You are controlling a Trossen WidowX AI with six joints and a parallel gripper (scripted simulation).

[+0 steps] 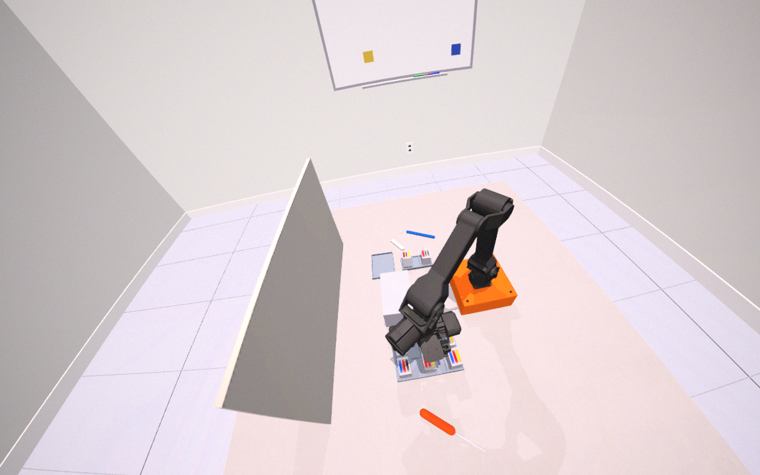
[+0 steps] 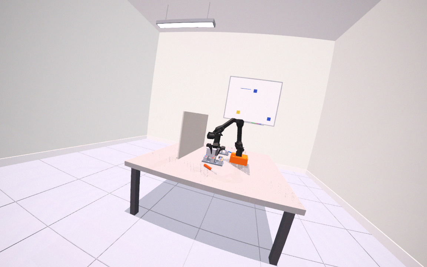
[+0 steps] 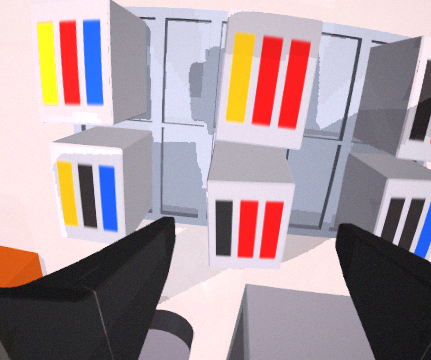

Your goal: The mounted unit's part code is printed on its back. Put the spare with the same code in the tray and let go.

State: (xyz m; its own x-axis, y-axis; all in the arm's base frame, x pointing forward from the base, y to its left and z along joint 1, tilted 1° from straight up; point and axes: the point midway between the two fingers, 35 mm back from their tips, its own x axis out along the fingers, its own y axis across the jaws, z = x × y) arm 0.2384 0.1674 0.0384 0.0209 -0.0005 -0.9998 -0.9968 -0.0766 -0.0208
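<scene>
Now: the grey spare block 10 mm to the right of my gripper tip and 20 mm below it. From my gripper tip the other things lie so: small holder (50 mm behind, 340 mm to the right, 60 mm below); dark disc (50 mm behind, 150 mm to the right, 60 mm below); white mounted unit (60 mm ahead, 160 mm to the right, 20 mm below).
</scene>
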